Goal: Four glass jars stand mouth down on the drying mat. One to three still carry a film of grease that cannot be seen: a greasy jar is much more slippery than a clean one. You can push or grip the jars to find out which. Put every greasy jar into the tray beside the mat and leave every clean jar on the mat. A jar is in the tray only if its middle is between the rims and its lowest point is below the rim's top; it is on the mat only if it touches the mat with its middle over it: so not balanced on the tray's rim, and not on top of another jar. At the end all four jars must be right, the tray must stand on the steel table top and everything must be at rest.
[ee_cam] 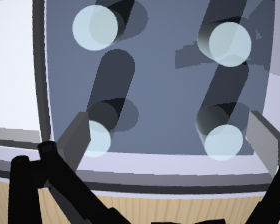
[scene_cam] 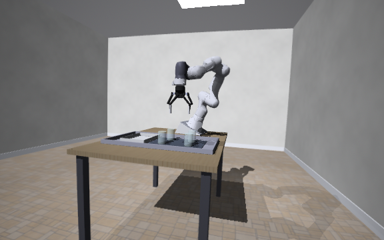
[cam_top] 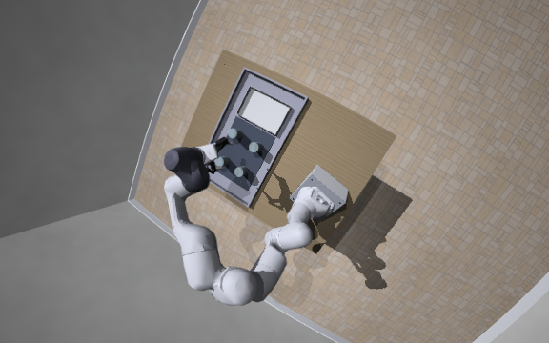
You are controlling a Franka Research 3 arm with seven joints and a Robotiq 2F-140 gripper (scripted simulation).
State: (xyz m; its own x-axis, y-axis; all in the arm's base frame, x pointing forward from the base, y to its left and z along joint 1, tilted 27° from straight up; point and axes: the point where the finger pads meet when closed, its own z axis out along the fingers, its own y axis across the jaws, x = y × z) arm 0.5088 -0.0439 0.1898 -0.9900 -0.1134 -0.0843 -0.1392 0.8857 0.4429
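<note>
The dark drying mat is 240 mm below my hand. Also, from my hand: white tray (30 mm ahead, 320 mm to the right, 230 mm below).
</note>
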